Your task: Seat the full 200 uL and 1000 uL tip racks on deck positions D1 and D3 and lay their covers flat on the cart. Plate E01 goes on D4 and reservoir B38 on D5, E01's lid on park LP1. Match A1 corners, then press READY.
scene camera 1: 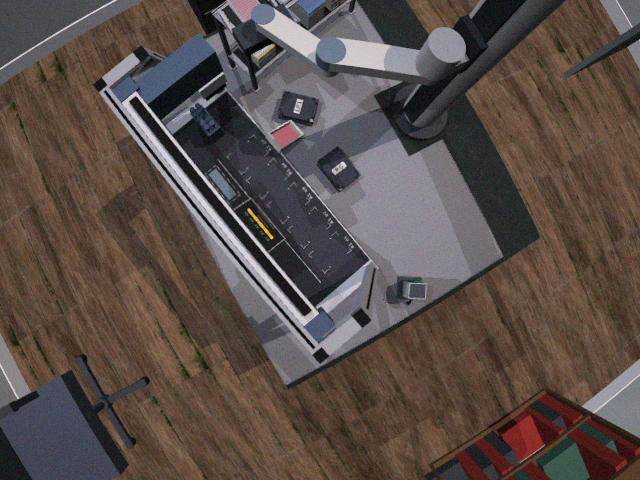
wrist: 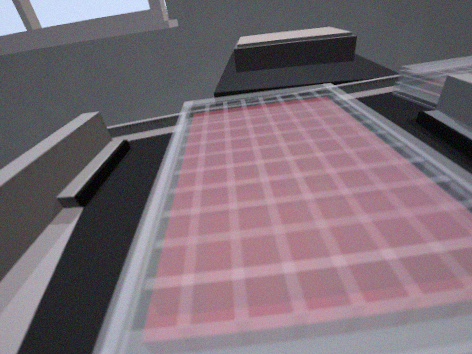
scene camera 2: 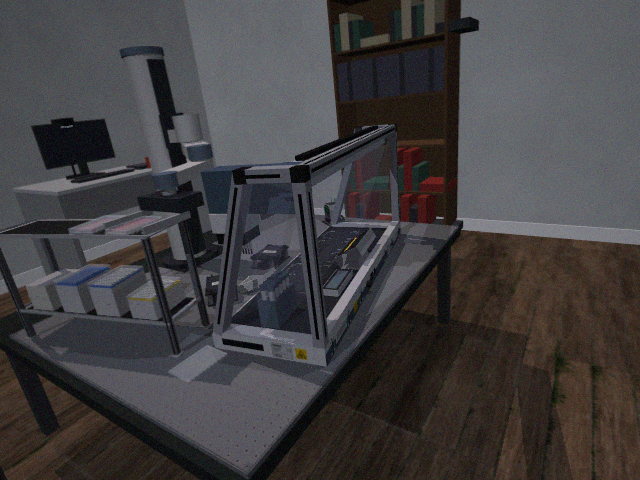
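My gripper (wrist: 266, 113) is open. In the wrist view its fingers stand apart on either side of a clear-lidded plate with pink-red wells (wrist: 300, 210), which lies on the cart's top shelf. The fingers do not clearly show in the scene views. Two clear-lidded pinkish plates (scene camera 2: 136, 224) (scene camera 2: 88, 225) lie on that shelf. Tip boxes with blue tops (scene camera 2: 81, 274) (scene camera 2: 116, 277) and a yellow-edged one (scene camera 2: 155, 292) (scene camera 1: 263, 53) stand on the lower shelf. The deck (scene camera 1: 258, 180) shows corner marks. The LP1 park (scene camera 1: 298, 107) is a black block. Plate names and A1 corners are unreadable.
A red-filled, white-rimmed tray (scene camera 1: 285, 134) lies by the deck's edge near LP1. A black block marked RG (scene camera 1: 338, 167) stands beyond it. The enclosure's frame (scene camera 2: 305, 248) surrounds the deck. Cart posts (scene camera 2: 161, 294) rise near the arm. A small grey device (scene camera 1: 415, 290) stands at the table's far corner.
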